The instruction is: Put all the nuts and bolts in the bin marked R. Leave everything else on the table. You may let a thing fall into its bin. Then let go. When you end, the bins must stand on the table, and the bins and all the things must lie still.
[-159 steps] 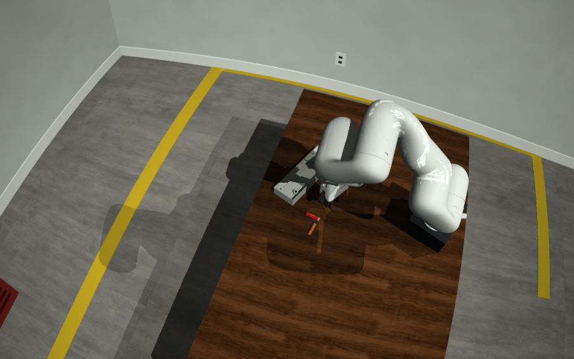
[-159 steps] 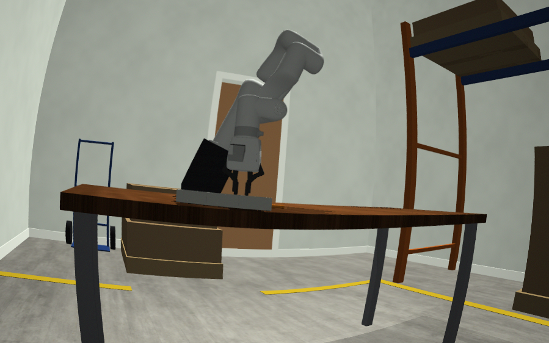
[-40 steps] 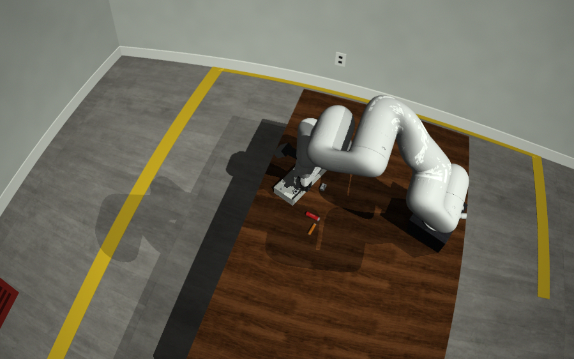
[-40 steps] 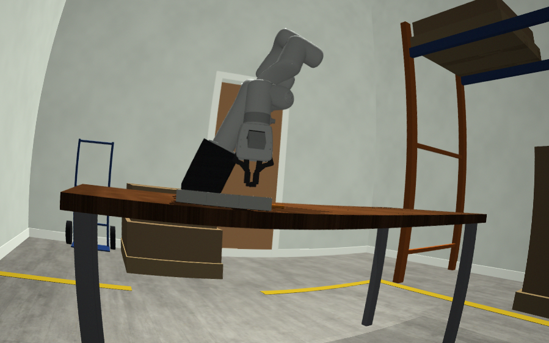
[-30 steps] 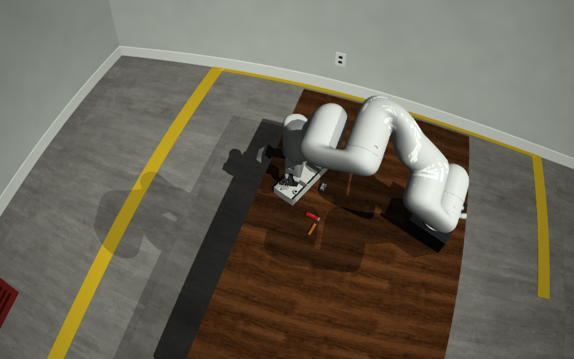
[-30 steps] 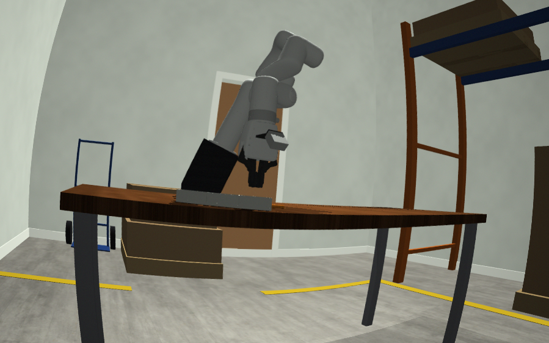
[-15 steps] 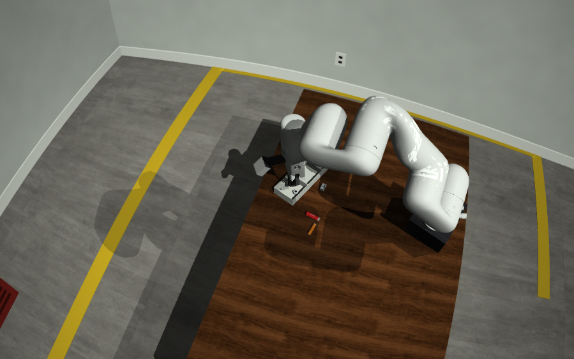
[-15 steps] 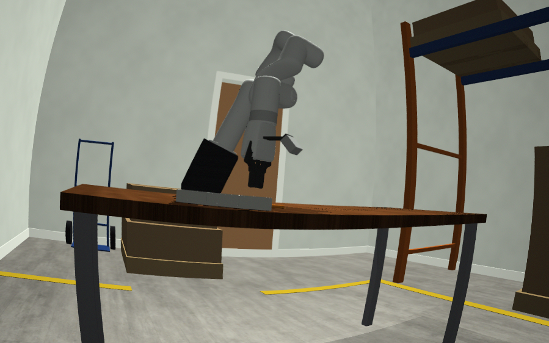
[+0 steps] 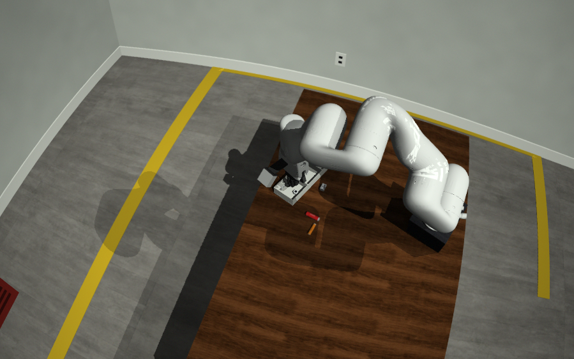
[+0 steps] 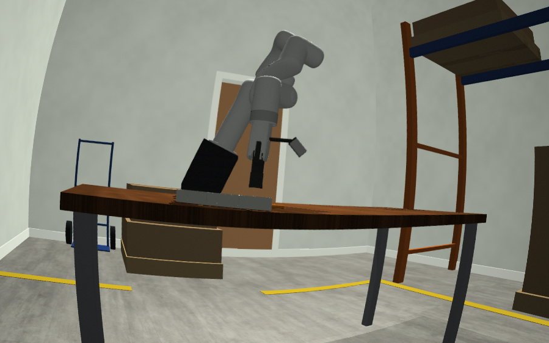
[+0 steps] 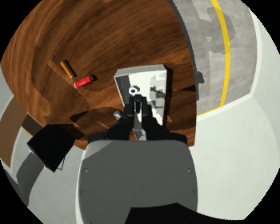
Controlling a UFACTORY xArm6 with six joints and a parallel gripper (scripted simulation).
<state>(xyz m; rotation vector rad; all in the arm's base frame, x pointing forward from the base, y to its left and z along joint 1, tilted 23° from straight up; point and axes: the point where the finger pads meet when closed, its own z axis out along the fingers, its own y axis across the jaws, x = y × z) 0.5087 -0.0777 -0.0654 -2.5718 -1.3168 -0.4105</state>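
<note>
Now: the nut 70 mm below my hand and 10 mm behind it. Round my hand: dark bolt: 20 mm below; then long grey bin: 80 mm to the right, 60 mm below, 30 mm behind; then silver bolt: 60 mm below, 40 mm ahead, 10 mm to the right.
</note>
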